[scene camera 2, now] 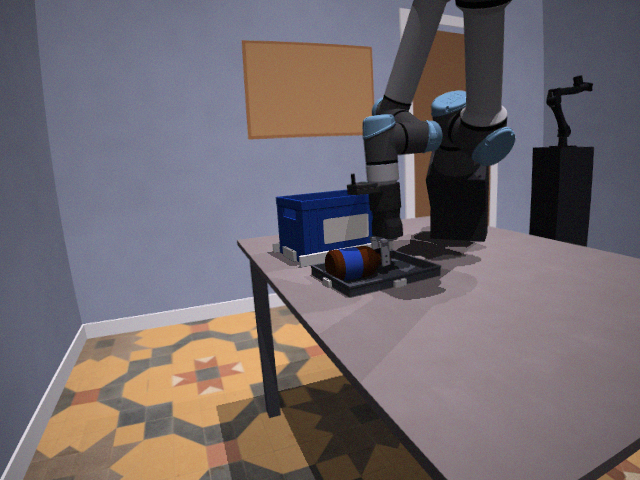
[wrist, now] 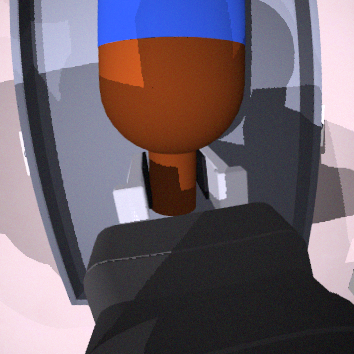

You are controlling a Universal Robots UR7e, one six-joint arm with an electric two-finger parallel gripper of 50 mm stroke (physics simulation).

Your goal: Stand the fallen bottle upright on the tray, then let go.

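Places are measured from the arm's base along level axes (x ahead, y right, z down), in millimetres.
Pixels of known places: gripper, between the fingertips: (scene camera 2: 381, 263) (wrist: 170, 164); arm's base, origin of its link: (scene camera 2: 457, 160).
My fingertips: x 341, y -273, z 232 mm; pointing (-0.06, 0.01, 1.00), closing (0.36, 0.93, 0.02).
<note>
Ahead of a thing's pixels: the offset from my fingertips to its top centre. "spot": to the spot under its first point. Level surfaces: height alone.
The fallen bottle {dx +55, dy -14, dz -51 mm} (scene camera 2: 353, 263) (wrist: 172, 95), brown with a blue band, lies on its side in the dark grey tray {dx +17, dy +1, dz +3 mm} (scene camera 2: 372, 288) (wrist: 70, 150). Its neck points toward the gripper. My gripper (scene camera 2: 382, 253) (wrist: 170, 164) points down over the tray and is shut on the bottle's neck, with one finger pad on each side of it. In the scene view the near finger hides part of the neck. The bottle's base lies outside the wrist view.
A blue crate {dx +76, dy +276, dz -147 mm} (scene camera 2: 299, 227) with a pale label stands on the table {dz +28 mm} (scene camera 2: 465, 351) behind the tray, close to the arm's wrist. A low white rail {spot: dx +153, dy +137, dz +9 mm} (scene camera 2: 312, 258) runs between crate and tray. Small light brackets {dx -16, dy -93, dz +13 mm} (scene camera 2: 400, 282) sit against the tray's outside.
</note>
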